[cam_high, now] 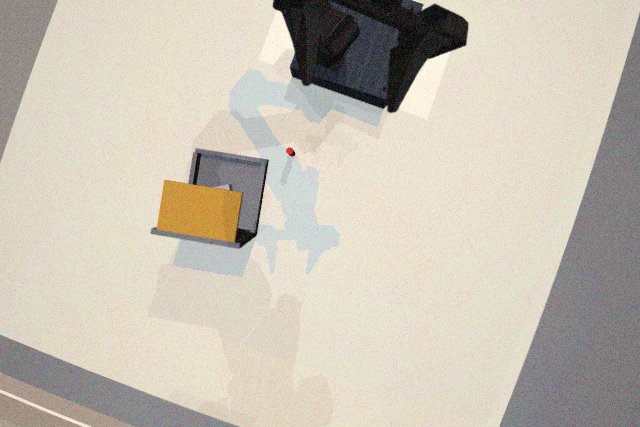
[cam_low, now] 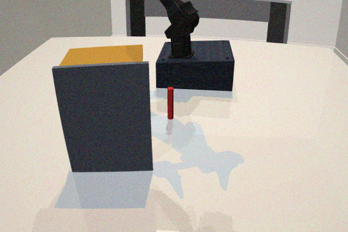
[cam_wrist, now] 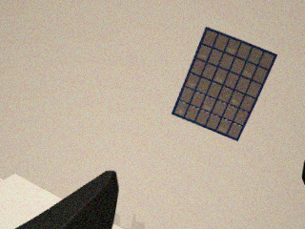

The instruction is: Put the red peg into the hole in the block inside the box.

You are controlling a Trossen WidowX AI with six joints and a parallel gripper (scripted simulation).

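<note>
Now: the red peg 58 cm below my gripper tip, 8 cm to the right of it and 4 cm ahead of it. The rest, counted from my gripper tip: dark back wall (50 cm below, 26 cm ahead, 13 cm to the right); orange roof (40 cm below, 22 cm ahead, 15 cm to the right).
</note>
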